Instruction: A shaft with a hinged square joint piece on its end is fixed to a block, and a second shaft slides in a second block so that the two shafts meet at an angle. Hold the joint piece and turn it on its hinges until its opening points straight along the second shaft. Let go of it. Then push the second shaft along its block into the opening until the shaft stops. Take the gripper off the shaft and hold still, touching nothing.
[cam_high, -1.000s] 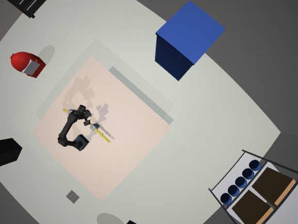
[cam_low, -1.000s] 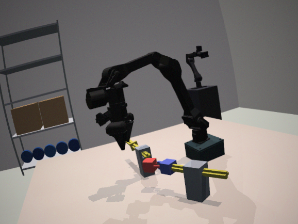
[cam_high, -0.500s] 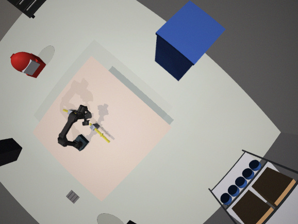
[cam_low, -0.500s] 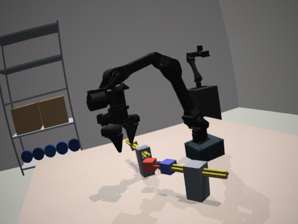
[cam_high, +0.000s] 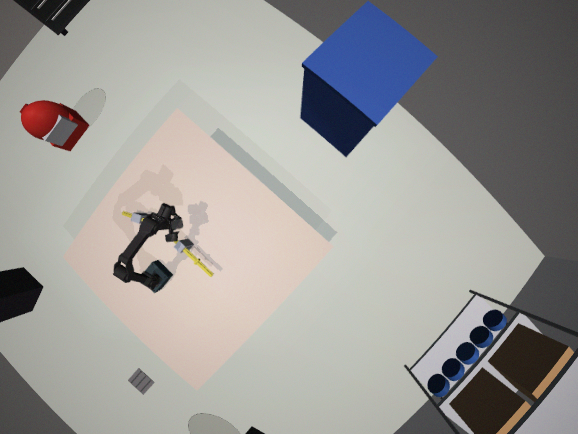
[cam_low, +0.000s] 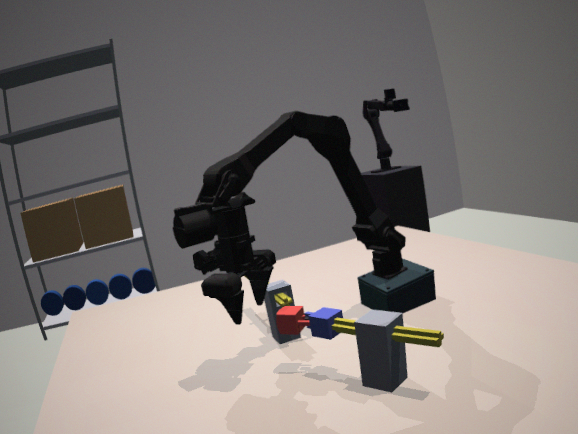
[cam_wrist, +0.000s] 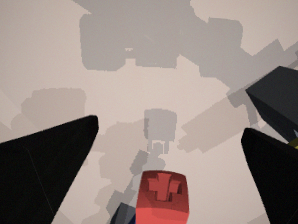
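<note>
Right now my gripper tip is 70 mm to the right of the red joint piece, 60 mm past it and 10 mm above it.
</note>
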